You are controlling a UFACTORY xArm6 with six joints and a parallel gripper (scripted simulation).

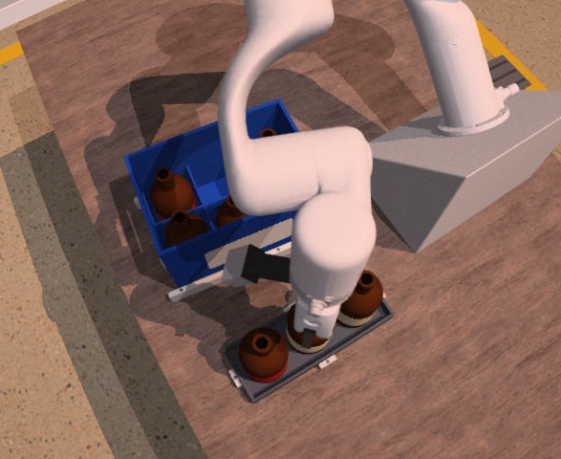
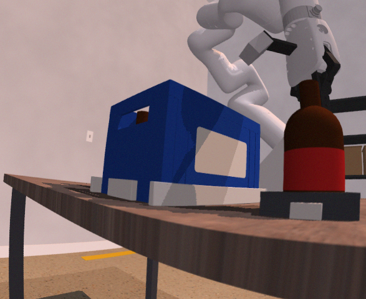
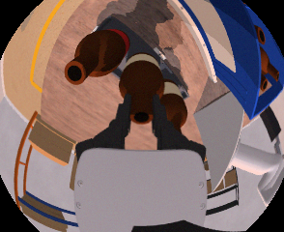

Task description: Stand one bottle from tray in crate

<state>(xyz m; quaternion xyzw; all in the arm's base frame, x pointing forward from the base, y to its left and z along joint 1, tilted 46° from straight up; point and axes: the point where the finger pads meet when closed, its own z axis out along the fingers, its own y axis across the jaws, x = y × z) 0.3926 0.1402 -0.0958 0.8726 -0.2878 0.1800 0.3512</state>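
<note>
Right now the red-labelled bottle is 9 cm ahead of my hand, 1 cm to the left of it and 7 cm below it. From my hand the other things lie so: grey tray (14 cm below); then blue crate (3 cm ahead, 25 cm to the right, 7 cm below); then cream-labelled bottle (9 cm behind, 1 cm to the right, 7 cm below).
</note>
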